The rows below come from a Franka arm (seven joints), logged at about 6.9 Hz.
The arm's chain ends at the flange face. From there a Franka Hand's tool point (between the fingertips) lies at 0.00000 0.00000 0.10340 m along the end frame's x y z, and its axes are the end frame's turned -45 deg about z.
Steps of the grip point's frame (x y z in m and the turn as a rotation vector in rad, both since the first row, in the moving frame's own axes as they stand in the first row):
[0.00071, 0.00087, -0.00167, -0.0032, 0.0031, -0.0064]
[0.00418, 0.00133, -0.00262, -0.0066, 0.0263, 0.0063]
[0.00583, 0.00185, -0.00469, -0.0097, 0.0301, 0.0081]
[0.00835, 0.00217, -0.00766, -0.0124, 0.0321, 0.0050]
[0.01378, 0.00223, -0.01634, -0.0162, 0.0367, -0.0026]
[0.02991, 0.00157, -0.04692, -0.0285, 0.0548, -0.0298]
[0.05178, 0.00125, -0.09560, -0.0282, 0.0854, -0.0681]
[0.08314, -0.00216, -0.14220, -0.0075, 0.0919, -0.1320]
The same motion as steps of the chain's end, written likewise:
[0.00066, 0.00011, -0.00167, -0.0001, 0.0045, -0.0064]
[0.00149, -0.00058, -0.00258, 0.0139, 0.0233, 0.0063]
[0.00252, -0.00133, -0.00464, 0.0144, 0.0281, 0.0081]
[0.00418, -0.00294, -0.00760, 0.0139, 0.0315, 0.0050]
[0.00746, -0.00666, -0.01626, 0.0145, 0.0374, -0.0026]
[0.01620, -0.01803, -0.04672, 0.0186, 0.0589, -0.0298]
[0.02935, -0.03127, -0.09518, 0.0404, 0.0803, -0.0681]
[0.05043, -0.05369, -0.14176, 0.0597, 0.0703, -0.1320]

